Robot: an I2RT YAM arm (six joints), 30 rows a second.
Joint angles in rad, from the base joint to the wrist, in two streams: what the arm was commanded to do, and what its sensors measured. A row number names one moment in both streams.
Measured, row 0:
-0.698 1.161 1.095 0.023 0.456 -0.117
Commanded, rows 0 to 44:
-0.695 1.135 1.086 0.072 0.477 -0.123
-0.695 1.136 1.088 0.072 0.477 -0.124
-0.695 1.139 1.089 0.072 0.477 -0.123
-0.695 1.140 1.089 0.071 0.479 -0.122
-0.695 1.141 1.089 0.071 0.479 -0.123
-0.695 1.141 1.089 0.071 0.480 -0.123
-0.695 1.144 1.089 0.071 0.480 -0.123
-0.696 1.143 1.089 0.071 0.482 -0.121
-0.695 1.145 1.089 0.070 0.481 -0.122
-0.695 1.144 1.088 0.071 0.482 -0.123
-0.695 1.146 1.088 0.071 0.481 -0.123
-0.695 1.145 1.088 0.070 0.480 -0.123
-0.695 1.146 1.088 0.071 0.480 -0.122
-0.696 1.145 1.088 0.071 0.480 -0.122
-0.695 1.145 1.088 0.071 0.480 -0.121
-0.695 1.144 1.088 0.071 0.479 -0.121
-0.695 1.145 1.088 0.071 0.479 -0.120
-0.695 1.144 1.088 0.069 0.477 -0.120
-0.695 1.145 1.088 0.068 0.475 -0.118
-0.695 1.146 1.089 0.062 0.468 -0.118
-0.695 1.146 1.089 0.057 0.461 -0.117
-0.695 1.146 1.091 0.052 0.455 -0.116
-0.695 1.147 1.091 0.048 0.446 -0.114
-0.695 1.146 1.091 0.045 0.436 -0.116
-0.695 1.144 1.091 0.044 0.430 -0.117
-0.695 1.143 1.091 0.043 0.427 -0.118
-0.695 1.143 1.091 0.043 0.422 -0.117
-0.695 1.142 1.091 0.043 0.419 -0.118
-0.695 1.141 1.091 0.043 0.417 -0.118
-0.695 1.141 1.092 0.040 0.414 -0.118
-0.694 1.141 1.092 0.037 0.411 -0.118
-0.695 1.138 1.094 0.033 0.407 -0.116
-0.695 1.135 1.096 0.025 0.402 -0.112
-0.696 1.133 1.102 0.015 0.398 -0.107
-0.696 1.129 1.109 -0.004 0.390 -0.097
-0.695 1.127 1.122 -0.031 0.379 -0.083
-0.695 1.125 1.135 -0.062 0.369 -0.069
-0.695 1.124 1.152 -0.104 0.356 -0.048
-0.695 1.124 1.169 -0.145 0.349 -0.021
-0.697 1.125 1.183 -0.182 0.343 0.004
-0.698 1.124 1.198 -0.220 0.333 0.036
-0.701 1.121 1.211 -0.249 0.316 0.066
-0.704 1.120 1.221 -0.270 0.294 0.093
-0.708 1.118 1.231 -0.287 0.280 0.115
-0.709 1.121 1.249 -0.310 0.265 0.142
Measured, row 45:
-0.701 1.145 1.193 -0.210 0.323 0.031
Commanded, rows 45 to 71:
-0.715 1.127 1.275 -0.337 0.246 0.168
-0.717 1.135 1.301 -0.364 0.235 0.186
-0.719 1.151 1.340 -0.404 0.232 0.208
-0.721 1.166 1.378 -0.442 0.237 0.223
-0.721 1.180 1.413 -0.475 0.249 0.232
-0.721 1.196 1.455 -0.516 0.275 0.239
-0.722 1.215 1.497 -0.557 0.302 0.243
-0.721 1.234 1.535 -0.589 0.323 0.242
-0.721 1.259 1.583 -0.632 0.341 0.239
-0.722 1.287 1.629 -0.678 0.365 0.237
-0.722 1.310 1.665 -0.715 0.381 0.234
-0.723 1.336 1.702 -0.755 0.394 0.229
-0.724 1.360 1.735 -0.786 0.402 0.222
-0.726 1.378 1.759 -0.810 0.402 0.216
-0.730 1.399 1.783 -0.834 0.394 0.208
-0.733 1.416 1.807 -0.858 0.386 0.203
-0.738 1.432 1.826 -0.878 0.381 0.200
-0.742 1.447 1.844 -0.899 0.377 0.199
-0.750 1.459 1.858 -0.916 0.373 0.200
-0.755 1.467 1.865 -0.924 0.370 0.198
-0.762 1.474 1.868 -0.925 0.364 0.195
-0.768 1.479 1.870 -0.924 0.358 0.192
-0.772 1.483 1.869 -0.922 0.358 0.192
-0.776 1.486 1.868 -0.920 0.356 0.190
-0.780 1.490 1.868 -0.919 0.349 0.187
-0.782 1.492 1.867 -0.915 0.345 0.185
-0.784 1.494 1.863 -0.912 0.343 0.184
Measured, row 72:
-0.777 1.498 1.832 -0.876 0.356 0.182
